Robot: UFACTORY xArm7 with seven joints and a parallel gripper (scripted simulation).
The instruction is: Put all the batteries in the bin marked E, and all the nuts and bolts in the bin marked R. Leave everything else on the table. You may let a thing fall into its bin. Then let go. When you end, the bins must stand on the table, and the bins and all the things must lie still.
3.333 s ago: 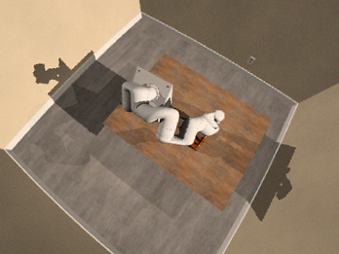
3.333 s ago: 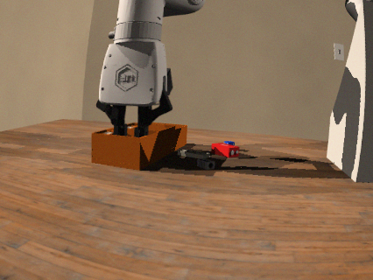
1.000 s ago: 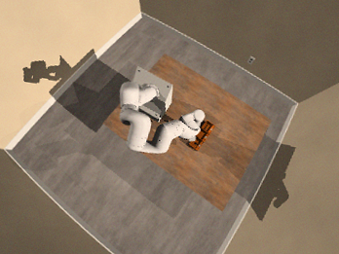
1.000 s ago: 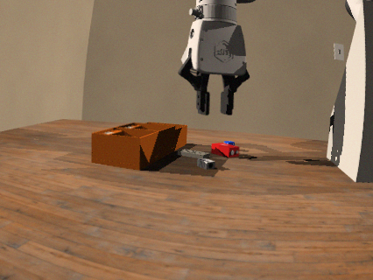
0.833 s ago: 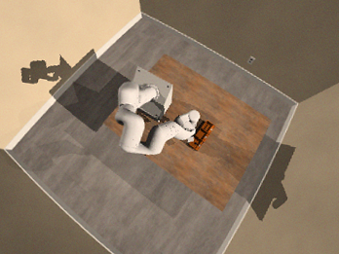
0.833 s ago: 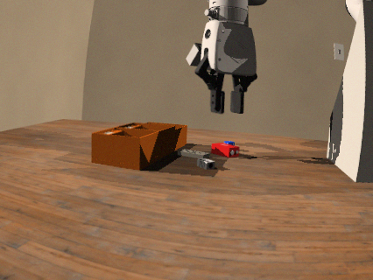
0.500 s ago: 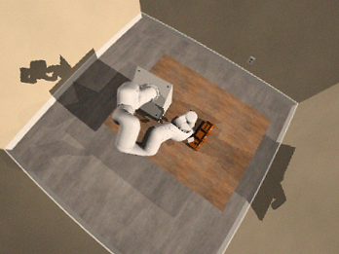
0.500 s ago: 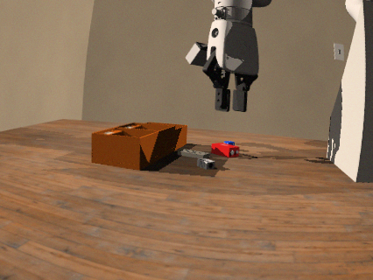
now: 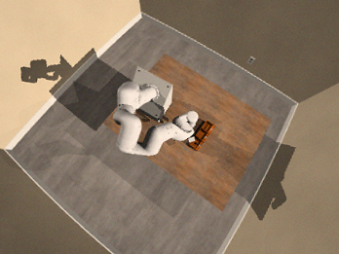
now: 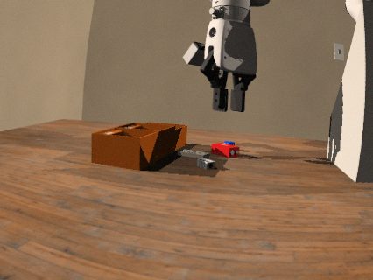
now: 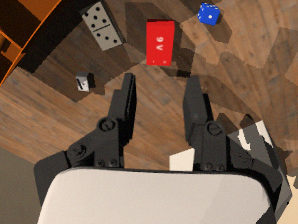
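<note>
Right now the red block is 10 mm behind my hand, 10 mm to the left of it and 90 mm below it. Round my hand: blue piece: 60 mm to the right, 90 mm below; small black piece: 130 mm ahead, 40 mm to the right, 90 mm below; pale grey block: 20 mm ahead, 120 mm to the left, 90 mm below.
</note>
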